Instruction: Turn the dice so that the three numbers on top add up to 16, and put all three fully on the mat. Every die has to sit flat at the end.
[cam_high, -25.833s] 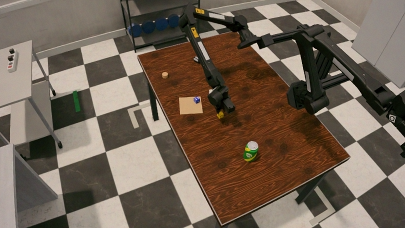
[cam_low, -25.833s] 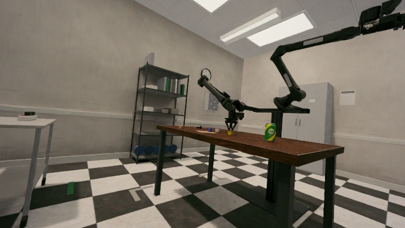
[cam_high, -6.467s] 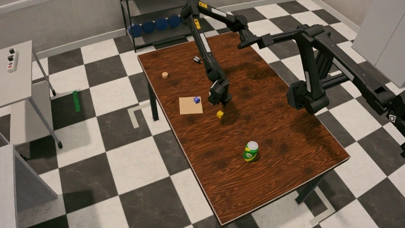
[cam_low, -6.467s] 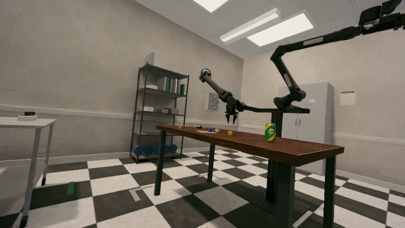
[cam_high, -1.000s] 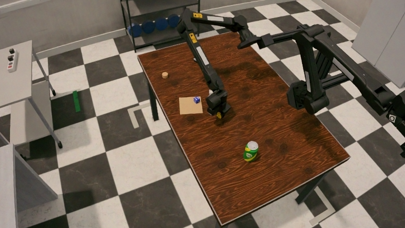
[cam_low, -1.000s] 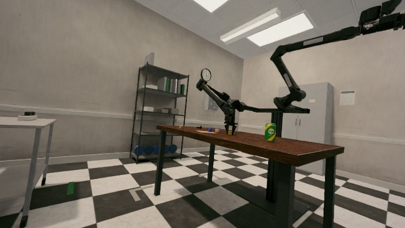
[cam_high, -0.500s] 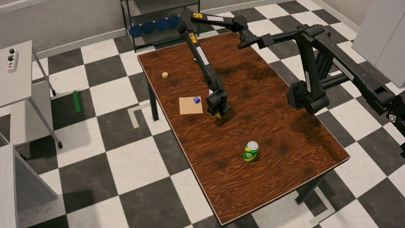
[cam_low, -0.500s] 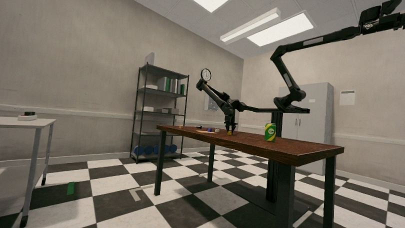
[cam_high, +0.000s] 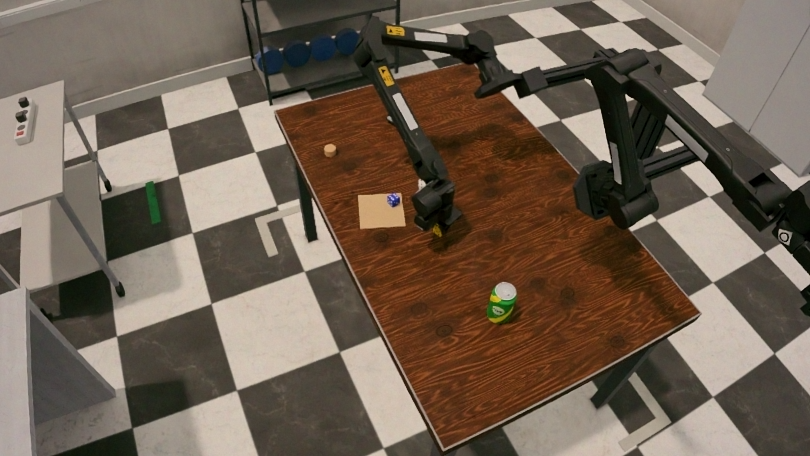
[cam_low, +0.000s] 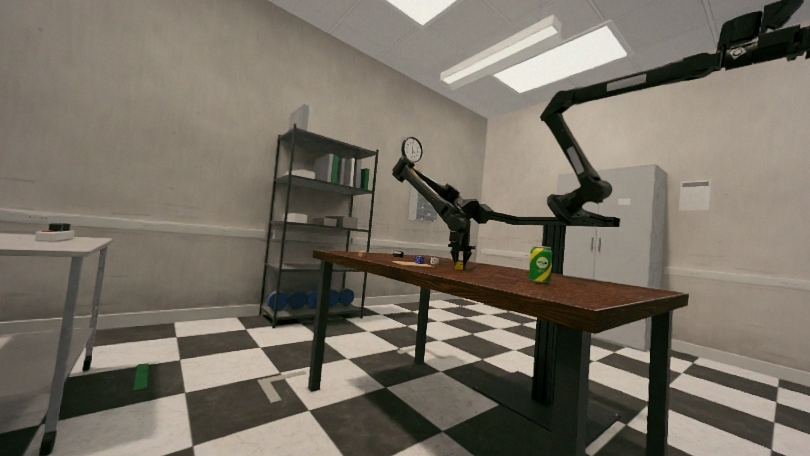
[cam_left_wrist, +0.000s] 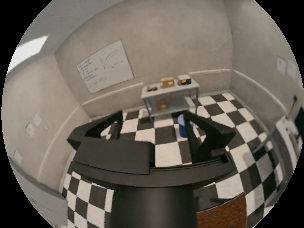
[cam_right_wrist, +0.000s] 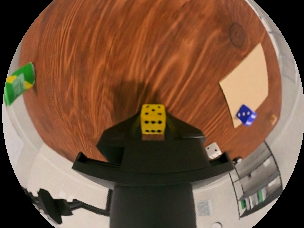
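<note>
Now: right hand 15 cm to the left of the tan mat, 13 cm short of it and 1 cm above it. Also, from my right hand: yellow die: right at my right hand; then blue die: 17 cm to the right, 8 cm ahead, 1 cm above; then white die: 19 cm to the right, 4 cm behind.
</note>
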